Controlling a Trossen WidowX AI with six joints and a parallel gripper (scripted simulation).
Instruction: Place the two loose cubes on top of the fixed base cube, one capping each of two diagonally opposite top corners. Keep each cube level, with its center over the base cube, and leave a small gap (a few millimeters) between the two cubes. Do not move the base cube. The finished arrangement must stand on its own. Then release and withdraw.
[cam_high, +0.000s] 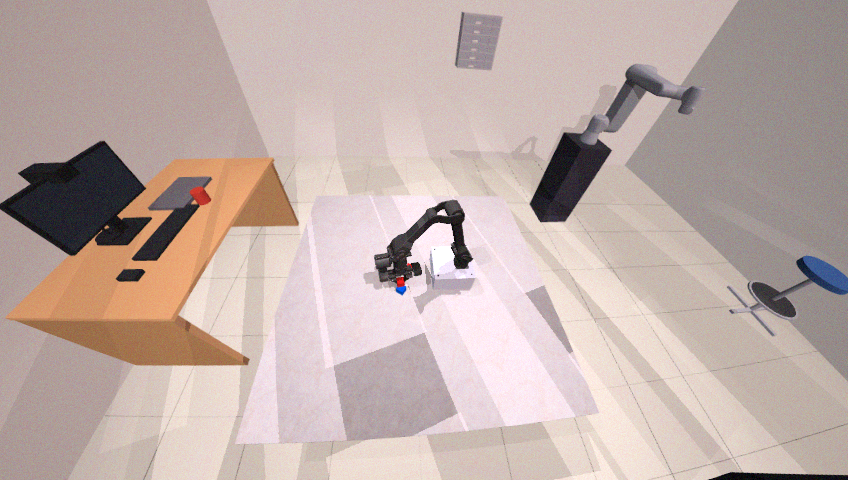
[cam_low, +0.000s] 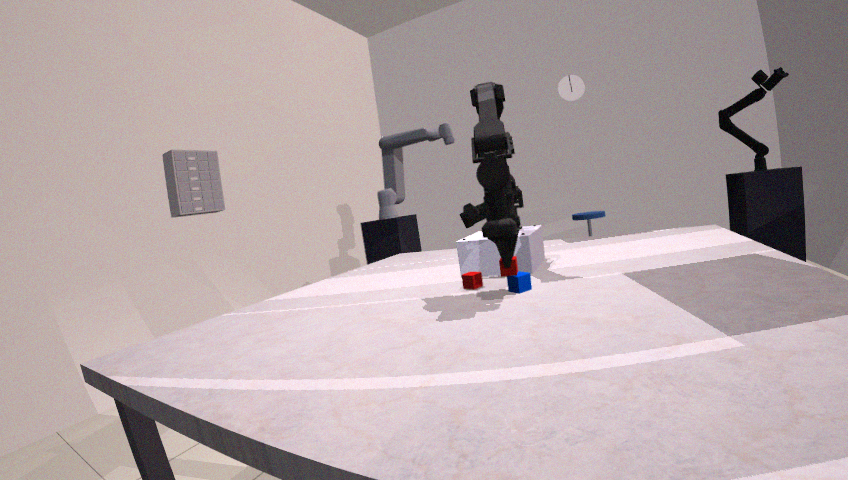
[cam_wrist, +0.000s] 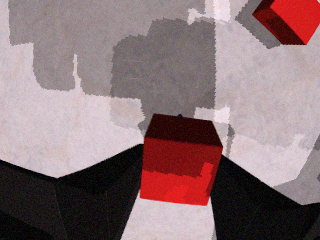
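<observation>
Right now the blue base cube is 2 cm to the left of my gripper tip and 4 cm below it.
</observation>
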